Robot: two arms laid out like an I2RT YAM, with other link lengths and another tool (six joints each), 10 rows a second.
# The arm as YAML. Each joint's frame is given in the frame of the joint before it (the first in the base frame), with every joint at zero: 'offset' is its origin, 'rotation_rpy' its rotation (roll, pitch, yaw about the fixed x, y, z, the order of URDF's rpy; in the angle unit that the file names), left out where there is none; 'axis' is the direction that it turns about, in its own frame. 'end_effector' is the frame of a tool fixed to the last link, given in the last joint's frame.
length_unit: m
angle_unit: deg
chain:
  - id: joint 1
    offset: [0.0, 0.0, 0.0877]
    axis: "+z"
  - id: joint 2
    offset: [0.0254, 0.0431, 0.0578]
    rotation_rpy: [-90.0, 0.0, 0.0]
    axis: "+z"
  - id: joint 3
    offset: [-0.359, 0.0, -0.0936]
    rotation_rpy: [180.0, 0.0, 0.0]
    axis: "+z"
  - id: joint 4
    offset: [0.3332, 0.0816, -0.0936]
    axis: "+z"
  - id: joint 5
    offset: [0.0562, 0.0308, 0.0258]
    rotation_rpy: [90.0, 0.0, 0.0]
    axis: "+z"
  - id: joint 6
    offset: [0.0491, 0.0, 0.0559]
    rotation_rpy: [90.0, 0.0, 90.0]
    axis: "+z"
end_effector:
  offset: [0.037, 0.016, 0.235]
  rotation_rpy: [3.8, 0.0, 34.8]
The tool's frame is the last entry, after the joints.
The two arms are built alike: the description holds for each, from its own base.
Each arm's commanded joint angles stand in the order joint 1, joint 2, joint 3, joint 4, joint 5, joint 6.
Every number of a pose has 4 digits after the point.
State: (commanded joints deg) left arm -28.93 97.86 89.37 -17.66 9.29 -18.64; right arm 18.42 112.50 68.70 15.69 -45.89 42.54
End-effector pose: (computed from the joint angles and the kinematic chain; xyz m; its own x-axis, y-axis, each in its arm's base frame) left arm 0.5795 -0.3982 0.3616 -0.6877 -0.7029 -0.1815 -0.1557 0.3870 -0.9089; right arm 0.5646 0.4092 0.1256 -0.2563 -0.2461 -0.9347 -0.8733 0.4735 0.1147
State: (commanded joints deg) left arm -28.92 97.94 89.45 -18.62 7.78 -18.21; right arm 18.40 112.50 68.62 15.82 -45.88 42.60
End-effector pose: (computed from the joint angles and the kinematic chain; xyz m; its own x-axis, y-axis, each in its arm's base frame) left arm 0.5826 -0.3915 0.3556 -0.6742 -0.7124 -0.1950 -0.1681 0.4051 -0.8987; right arm 0.5647 0.4090 0.1254 -0.2565 -0.2454 -0.9349 -0.8729 0.4742 0.1151
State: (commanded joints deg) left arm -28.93 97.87 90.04 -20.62 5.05 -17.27; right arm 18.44 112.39 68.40 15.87 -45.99 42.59
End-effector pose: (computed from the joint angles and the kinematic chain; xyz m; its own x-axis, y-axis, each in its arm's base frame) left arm 0.5869 -0.3788 0.3508 -0.6497 -0.7262 -0.2248 -0.1835 0.4368 -0.8806; right arm 0.5629 0.4093 0.1250 -0.2570 -0.2456 -0.9347 -0.8739 0.4720 0.1163
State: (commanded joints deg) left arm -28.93 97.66 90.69 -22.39 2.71 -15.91; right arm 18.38 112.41 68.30 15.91 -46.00 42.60
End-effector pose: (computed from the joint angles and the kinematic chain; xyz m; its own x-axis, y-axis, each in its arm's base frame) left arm 0.5897 -0.3671 0.3496 -0.6302 -0.7315 -0.2602 -0.1884 0.4692 -0.8627; right arm 0.5628 0.4086 0.1241 -0.2586 -0.2456 -0.9342 -0.8733 0.4729 0.1174
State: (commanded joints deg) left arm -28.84 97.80 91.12 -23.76 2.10 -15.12; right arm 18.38 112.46 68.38 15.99 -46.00 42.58
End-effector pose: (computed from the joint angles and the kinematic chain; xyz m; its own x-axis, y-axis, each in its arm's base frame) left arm 0.5893 -0.3621 0.3453 -0.6294 -0.7276 -0.2729 -0.1968 0.4890 -0.8498; right arm 0.5635 0.4088 0.1245 -0.2566 -0.2452 -0.9349 -0.8736 0.4727 0.1158
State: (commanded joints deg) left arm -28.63 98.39 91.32 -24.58 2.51 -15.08; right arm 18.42 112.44 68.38 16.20 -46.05 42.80
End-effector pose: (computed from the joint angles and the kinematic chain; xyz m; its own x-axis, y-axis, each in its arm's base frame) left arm 0.5891 -0.3614 0.3368 -0.6368 -0.7238 -0.2656 -0.2123 0.4958 -0.8421; right arm 0.5635 0.4096 0.1256 -0.2563 -0.2424 -0.9357 -0.8737 0.4722 0.1169
